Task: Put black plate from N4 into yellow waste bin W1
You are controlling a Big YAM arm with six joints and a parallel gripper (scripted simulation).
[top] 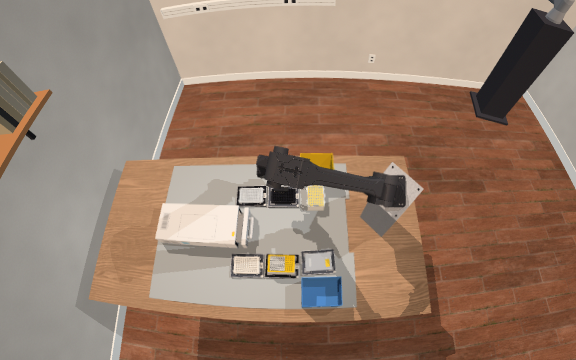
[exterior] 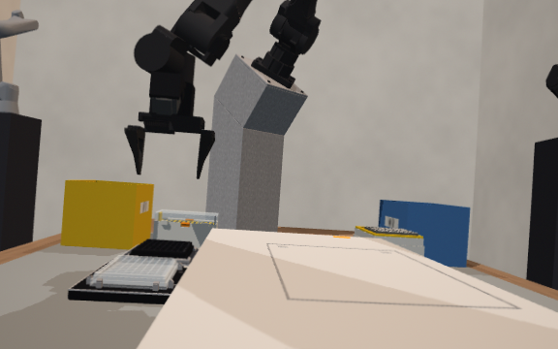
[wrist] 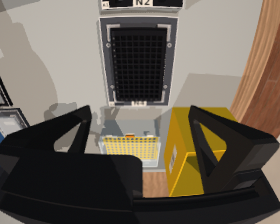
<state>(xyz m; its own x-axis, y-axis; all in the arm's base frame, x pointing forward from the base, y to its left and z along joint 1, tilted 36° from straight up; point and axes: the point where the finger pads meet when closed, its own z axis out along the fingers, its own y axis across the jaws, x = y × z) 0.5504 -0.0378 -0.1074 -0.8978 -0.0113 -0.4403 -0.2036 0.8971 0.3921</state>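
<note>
Right now my hand is 130 mm above the black plate. The rest, counted from my hand: yellow waste bin: 140 mm behind, 170 mm to the right, 110 mm below; grey work nest: 140 mm below; clear plate: 170 mm ahead, 40 mm to the left, 130 mm below.
</note>
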